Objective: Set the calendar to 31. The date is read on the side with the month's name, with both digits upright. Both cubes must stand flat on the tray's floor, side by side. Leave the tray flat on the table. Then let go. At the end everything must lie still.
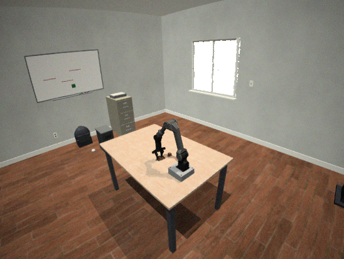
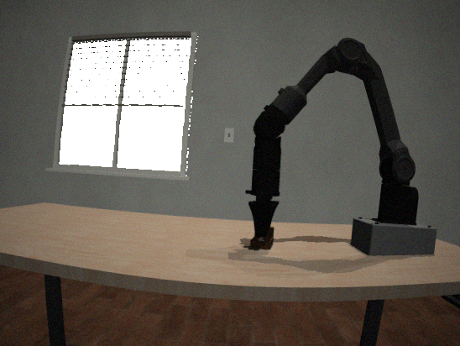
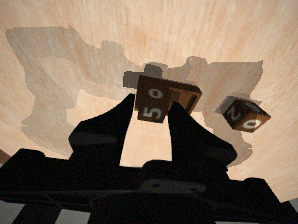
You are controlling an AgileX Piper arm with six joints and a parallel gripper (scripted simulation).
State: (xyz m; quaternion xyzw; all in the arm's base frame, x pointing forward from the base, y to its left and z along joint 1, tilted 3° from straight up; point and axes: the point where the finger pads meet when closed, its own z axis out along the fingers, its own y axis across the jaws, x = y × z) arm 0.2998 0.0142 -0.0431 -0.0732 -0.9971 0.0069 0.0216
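Right now my hand is 20 mm to the left of the brown tray and 20 mm above it.
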